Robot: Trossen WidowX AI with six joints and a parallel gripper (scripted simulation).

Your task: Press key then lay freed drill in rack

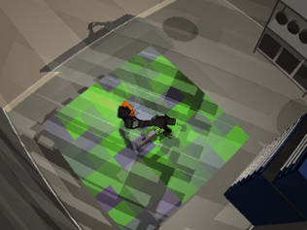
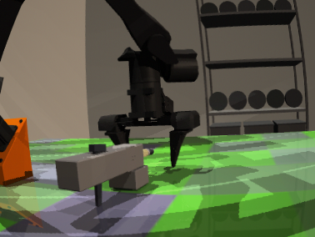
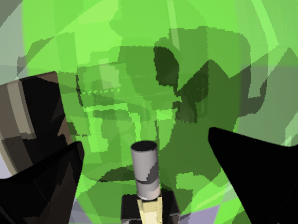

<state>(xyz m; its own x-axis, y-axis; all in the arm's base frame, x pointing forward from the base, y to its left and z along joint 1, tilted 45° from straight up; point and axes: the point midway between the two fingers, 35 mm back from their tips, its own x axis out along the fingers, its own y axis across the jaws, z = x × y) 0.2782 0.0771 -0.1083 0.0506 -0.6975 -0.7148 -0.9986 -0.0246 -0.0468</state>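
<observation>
The drill lies 50 mm to the right of my gripper tip and 30 mm above it. Also, from my gripper tip: rack (80 mm behind, 20 mm to the left, 10 mm above); then block (150 mm to the right, 30 mm above); then key (10 mm behind, 180 mm to the right, 40 mm above).
</observation>
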